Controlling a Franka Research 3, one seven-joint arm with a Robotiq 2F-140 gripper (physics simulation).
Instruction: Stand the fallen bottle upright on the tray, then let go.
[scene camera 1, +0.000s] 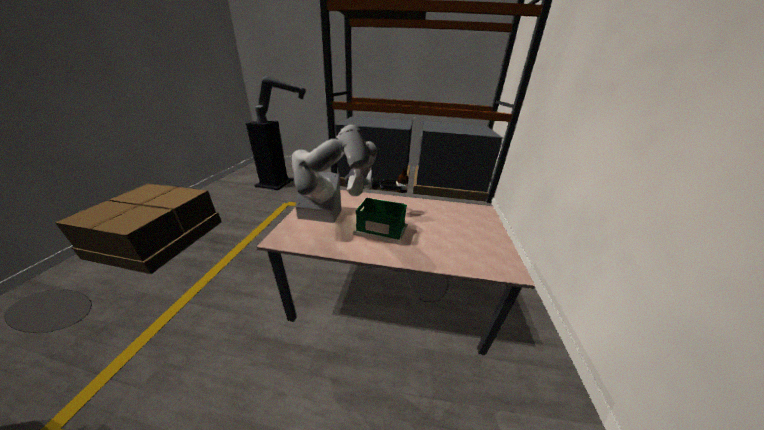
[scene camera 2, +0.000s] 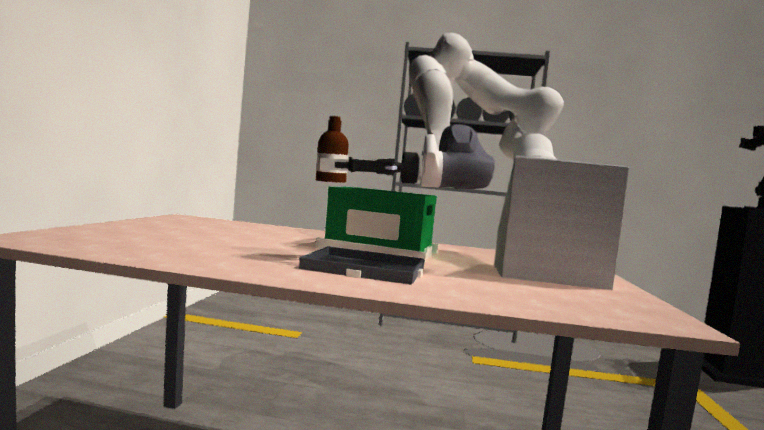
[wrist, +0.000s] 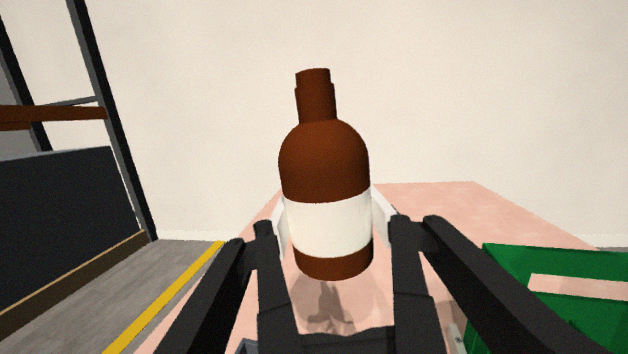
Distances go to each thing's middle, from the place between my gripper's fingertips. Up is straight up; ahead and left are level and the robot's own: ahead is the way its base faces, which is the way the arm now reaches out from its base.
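My hand is 40 mm below the brown bottle (scene camera 2: 333, 144), and it's also 20 mm past the bottle.
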